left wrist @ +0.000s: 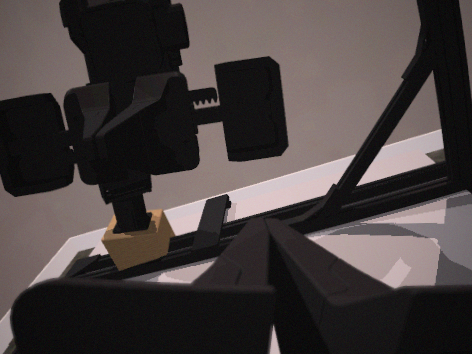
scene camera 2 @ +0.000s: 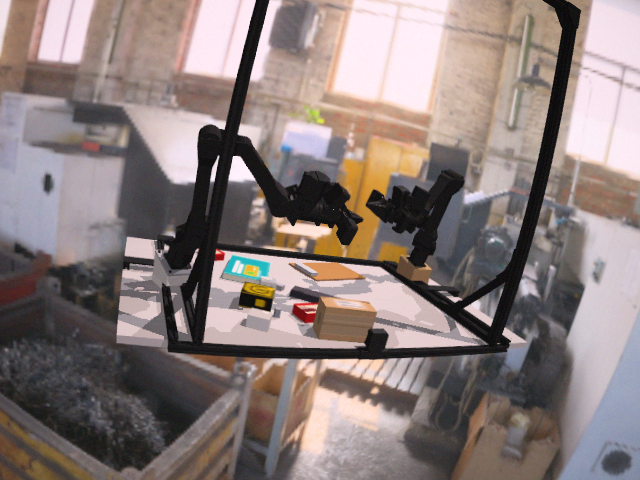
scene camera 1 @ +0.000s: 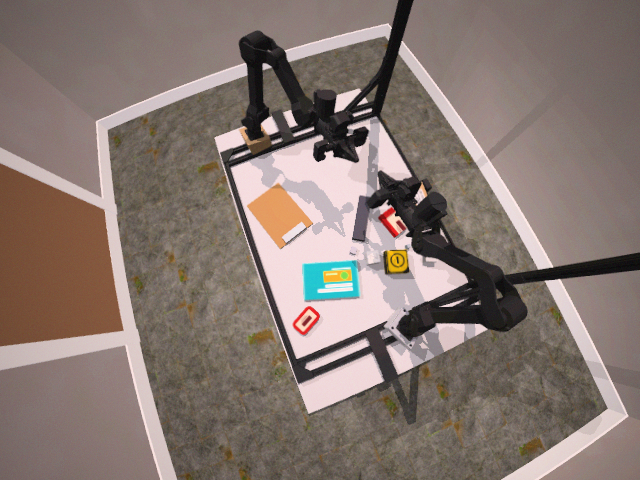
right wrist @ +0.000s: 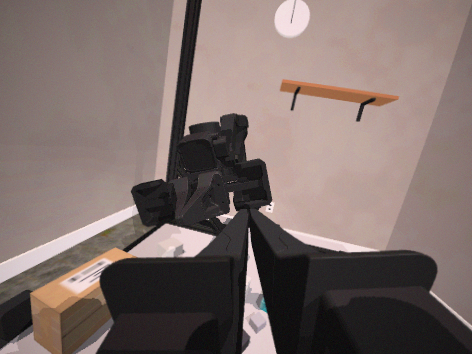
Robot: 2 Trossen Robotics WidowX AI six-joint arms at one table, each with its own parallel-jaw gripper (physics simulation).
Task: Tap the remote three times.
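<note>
The remote, a long dark grey bar (scene camera 1: 360, 222) (scene camera 2: 305, 293), lies flat on the table. In scene camera 1 it is left of a red and white box. My left gripper (scene camera 1: 381, 176) (scene camera 2: 359, 218) (left wrist: 262, 231) is shut and empty, raised above the table, with its tips up and to the right of the remote in scene camera 1. My right gripper (scene camera 1: 356, 159) (scene camera 2: 369, 204) (right wrist: 247, 215) is shut and empty, in the air farther up the picture. Neither gripper touches the remote. The left wrist view does not show the remote; in the right wrist view the fingers hide most of the area where it lies.
The red and white box (scene camera 1: 388, 222) (scene camera 2: 303, 311) and a cardboard box (scene camera 2: 345, 320) (right wrist: 75, 300) are near the remote. A yellow block (scene camera 1: 396, 261), small white blocks (scene camera 1: 373, 257), a teal box (scene camera 1: 314, 283), an orange folder (scene camera 1: 275, 211) and a red-rimmed item (scene camera 1: 306, 320) lie around.
</note>
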